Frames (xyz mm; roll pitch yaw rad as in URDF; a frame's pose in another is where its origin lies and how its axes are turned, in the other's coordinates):
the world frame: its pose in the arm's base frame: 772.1 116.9 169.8 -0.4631 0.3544 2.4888
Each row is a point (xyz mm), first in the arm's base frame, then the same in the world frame.
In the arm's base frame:
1: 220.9 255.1 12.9
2: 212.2 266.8 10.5
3: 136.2 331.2 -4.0
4: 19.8 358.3 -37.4
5: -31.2 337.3 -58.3
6: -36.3 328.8 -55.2
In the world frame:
1: 543.8 186.2 130.9
2: 557.8 181.4 131.4
3: 656.2 167.6 147.9
4: 769.9 208.7 175.7
5: 803.2 255.8 188.1
6: 801.1 263.5 194.7

